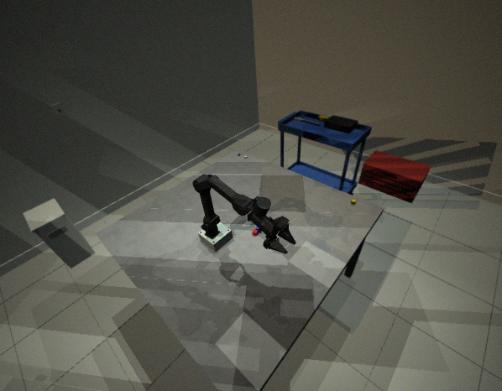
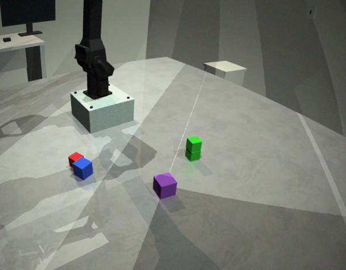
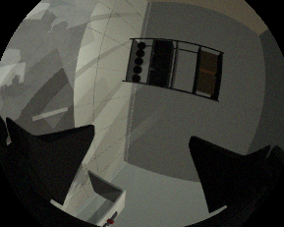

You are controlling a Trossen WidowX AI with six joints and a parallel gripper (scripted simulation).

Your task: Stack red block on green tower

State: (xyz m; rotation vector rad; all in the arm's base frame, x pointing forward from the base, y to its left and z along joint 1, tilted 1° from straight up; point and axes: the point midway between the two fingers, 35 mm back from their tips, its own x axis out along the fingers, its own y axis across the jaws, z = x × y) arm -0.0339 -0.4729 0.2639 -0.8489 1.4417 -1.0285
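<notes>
Right now my gripper tip is 330 mm to the right of the red block, 310 mm above it and 200 mm short of it. Round my gripper tip: yellow block (750 mm ahead, 310 mm below, 70 mm to the right); then purple block (420 mm to the left, 380 mm ahead, 300 mm below); then blue block (330 mm to the left, 300 mm below, 240 mm ahead).
</notes>
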